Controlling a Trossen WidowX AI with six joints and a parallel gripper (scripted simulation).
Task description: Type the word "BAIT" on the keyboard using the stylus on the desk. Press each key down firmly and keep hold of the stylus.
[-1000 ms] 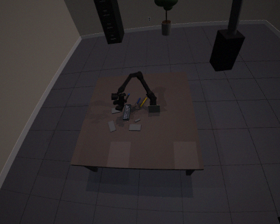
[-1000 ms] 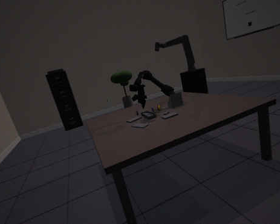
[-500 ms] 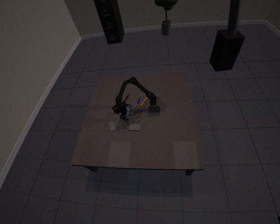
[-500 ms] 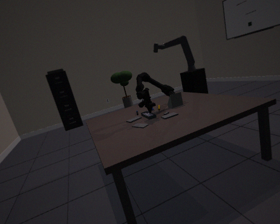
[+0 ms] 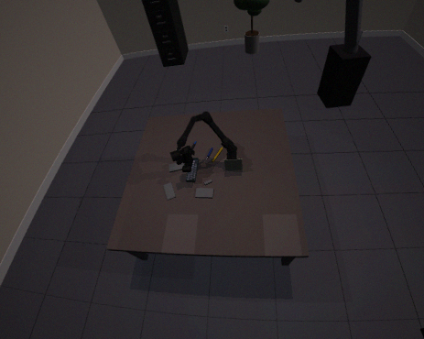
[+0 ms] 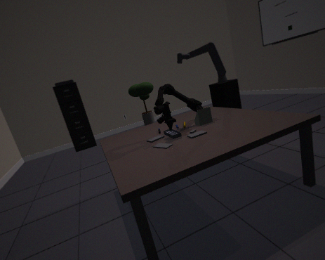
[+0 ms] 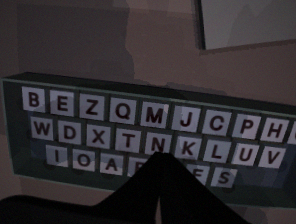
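Now: gripper tip 14 cm past the blue stylus, 13 cm to the left of it and 4 cm above it. Also, from my gripper tip: yellow pen (21 cm behind, 12 cm to the right, 3 cm below); then eraser-like block (13 cm to the left, 12 cm behind, 4 cm below).
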